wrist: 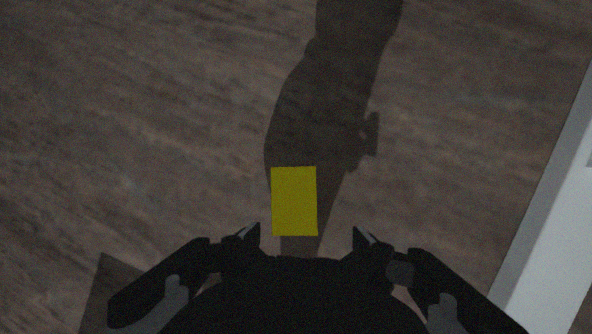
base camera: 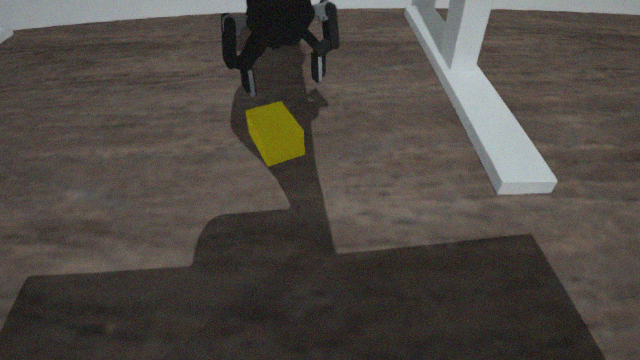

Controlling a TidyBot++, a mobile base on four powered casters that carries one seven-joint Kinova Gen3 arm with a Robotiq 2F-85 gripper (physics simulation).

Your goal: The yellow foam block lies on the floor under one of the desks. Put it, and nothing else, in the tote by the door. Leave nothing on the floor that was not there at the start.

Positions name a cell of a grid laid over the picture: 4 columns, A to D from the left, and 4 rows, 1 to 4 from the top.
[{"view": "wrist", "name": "gripper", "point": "C3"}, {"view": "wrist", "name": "yellow foam block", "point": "B3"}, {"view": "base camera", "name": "gripper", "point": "B1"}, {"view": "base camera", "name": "yellow foam block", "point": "B2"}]
